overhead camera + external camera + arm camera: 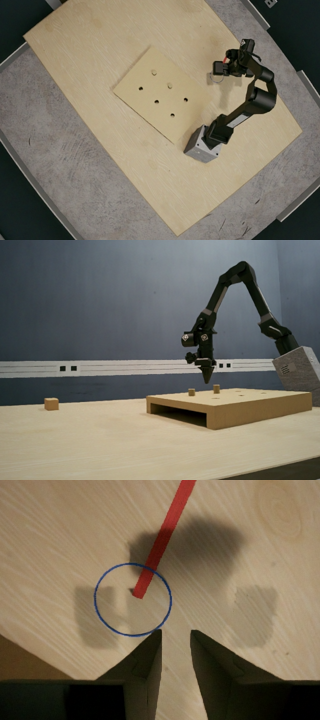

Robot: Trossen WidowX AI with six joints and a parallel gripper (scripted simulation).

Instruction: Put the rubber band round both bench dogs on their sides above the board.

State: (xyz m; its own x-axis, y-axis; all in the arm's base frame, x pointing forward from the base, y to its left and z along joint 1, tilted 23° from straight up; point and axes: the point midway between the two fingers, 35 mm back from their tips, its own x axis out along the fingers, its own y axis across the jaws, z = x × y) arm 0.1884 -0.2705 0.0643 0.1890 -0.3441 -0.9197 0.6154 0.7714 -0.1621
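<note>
Right now my hand is 60 mm short of the red strip, 50 mm to the left of it and 100 mm above it. Also, from my hand: wooden board 100 mm ahead, 310 mm to the left, 70 mm below; then small wooden cube 600 mm ahead, 10 mm to the right, 80 mm below.
</note>
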